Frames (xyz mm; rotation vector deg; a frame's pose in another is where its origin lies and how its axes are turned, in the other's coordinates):
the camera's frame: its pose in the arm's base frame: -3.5 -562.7 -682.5 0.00 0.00 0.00
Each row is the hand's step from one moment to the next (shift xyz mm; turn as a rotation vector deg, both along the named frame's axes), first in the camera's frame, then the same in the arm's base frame.
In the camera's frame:
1: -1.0 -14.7 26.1 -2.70 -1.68 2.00
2: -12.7 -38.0 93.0 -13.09 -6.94 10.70
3: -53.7 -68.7 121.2 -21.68 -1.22 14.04
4: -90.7 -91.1 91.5 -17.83 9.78 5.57
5: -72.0 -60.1 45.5 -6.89 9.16 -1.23
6: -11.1 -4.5 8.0 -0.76 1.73 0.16
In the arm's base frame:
1: -1.0 -14.7 26.1 -2.70 -1.68 2.00
2: -12.7 -38.0 93.0 -13.09 -6.94 10.70
3: -53.7 -68.7 121.2 -21.68 -1.22 14.04
4: -90.7 -91.1 91.5 -17.83 9.78 5.57
5: -72.0 -60.1 45.5 -6.89 9.16 -1.23
6: -11.1 -4.5 8.0 -0.76 1.73 0.16

